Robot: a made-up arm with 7 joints. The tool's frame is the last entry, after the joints.
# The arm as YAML. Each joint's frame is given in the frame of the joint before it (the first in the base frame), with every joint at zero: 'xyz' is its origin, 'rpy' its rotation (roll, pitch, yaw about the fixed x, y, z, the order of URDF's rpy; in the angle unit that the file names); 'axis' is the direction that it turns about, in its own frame. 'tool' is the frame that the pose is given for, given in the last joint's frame.
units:
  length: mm
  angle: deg
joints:
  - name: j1
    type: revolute
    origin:
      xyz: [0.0, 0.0, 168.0]
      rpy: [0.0, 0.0, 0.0]
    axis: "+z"
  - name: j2
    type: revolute
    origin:
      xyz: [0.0, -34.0, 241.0]
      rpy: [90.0, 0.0, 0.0]
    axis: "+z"
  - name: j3
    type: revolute
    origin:
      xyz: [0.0, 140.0, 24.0]
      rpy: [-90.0, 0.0, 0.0]
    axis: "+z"
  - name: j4
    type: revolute
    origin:
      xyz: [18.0, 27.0, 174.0]
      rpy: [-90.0, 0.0, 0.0]
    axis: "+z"
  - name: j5
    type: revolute
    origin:
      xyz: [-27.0, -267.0, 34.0]
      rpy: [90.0, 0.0, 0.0]
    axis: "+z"
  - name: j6
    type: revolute
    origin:
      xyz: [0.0, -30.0, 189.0]
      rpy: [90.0, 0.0, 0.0]
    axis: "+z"
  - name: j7
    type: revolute
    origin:
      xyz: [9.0, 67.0, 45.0]
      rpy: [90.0, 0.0, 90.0]
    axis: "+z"
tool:
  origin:
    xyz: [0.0, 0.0, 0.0]
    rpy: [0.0, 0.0, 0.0]
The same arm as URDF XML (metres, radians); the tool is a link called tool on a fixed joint. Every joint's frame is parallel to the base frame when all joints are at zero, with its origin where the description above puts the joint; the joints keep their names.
<robot name="arm">
  <link name="base"/>
  <link name="link1"/>
  <link name="link2"/>
  <link name="link3"/>
  <link name="link4"/>
  <link name="link5"/>
  <link name="link6"/>
  <link name="link7"/>
  <link name="tool"/>
  <joint name="j1" type="continuous">
    <parent link="base"/>
    <child link="link1"/>
    <origin xyz="0 0 0.168"/>
    <axis xyz="0 0 1"/>
  </joint>
  <joint name="j2" type="continuous">
    <parent link="link1"/>
    <child link="link2"/>
    <origin xyz="0 -0.034 0.241"/>
    <axis xyz="0 -1 0"/>
  </joint>
  <joint name="j3" type="continuous">
    <parent link="link2"/>
    <child link="link3"/>
    <origin xyz="0 -0.024 0.14"/>
    <axis xyz="0 0 1"/>
  </joint>
  <joint name="j4" type="continuous">
    <parent link="link3"/>
    <child link="link4"/>
    <origin xyz="0.018 0.027 0.174"/>
    <axis xyz="0 1 0"/>
  </joint>
  <joint name="j5" type="continuous">
    <parent link="link4"/>
    <child link="link5"/>
    <origin xyz="-0.027 0.034 0.267"/>
    <axis xyz="0 0 1"/>
  </joint>
  <joint name="j6" type="continuous">
    <parent link="link5"/>
    <child link="link6"/>
    <origin xyz="0 -0.03 0.189"/>
    <axis xyz="0 -1 0"/>
  </joint>
  <joint name="j7" type="continuous">
    <parent link="link6"/>
    <child link="link7"/>
    <origin xyz="0.009 -0.045 0.067"/>
    <axis xyz="1 0 0"/>
  </joint>
  <joint name="tool_fixed" type="fixed">
    <parent link="link7"/>
    <child link="tool"/>
    <origin xyz="0 0 0" rpy="3.1416 -1.5708 0"/>
  </joint>
</robot>

